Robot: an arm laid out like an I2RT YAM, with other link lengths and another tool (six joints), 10 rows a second.
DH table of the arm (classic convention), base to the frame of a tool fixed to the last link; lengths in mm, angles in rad. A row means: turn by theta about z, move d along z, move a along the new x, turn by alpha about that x. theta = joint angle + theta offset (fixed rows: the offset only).
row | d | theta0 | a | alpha
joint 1 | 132.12 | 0 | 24 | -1.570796
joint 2 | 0 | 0 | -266.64 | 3.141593
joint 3 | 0 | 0.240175 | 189.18 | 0
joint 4 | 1.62 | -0.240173 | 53.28 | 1.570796
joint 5 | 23.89 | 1.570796 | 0 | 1.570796
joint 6 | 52.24 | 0.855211 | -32.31 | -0.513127
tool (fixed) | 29.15 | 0 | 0 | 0
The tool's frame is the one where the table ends.
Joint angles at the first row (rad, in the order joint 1, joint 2, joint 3, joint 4, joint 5, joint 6):
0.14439 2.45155 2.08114 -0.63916 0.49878 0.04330
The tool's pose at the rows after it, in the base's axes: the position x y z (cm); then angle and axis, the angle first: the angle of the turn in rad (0 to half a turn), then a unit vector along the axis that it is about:
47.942, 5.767, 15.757, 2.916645, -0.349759, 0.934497, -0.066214
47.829, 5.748, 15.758, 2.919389, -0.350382, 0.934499, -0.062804
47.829, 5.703, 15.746, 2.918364, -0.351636, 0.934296, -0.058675
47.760, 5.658, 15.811, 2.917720, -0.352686, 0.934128, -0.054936
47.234, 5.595, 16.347, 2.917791, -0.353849, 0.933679, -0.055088
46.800, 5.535, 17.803, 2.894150, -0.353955, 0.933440, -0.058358
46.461, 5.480, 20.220, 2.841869, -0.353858, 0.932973, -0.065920
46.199, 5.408, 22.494, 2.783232, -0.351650, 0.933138, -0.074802
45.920, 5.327, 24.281, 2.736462, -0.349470, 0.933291, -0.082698
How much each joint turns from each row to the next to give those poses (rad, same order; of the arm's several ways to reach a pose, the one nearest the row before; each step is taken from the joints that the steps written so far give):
-0.00152 -0.00341 -0.00798 0.00494 -0.00038 -0.00305
-0.00115 -0.00343 -0.00533 -0.00267 -0.00649 0.00076
-0.00268 -0.00005 -0.00008 -0.00035 -0.00992 -0.00115
-0.00227 -0.00380 -0.00379 -0.00078 -0.00876 -0.00075
-0.00002 -0.03016 -0.03399 0.00498 -0.00078 -0.00269
0.00002 -0.04347 -0.01980 0.00150 0.00039 -0.00151
0.00000 -0.05607 -0.00383 0.00346 0.00153 -0.00305
0.00000 -0.04921 0.00001 0.01181 0.00420 0.00038
-0.00002 -0.03890 -0.00071 0.01104 0.00494 -0.00002

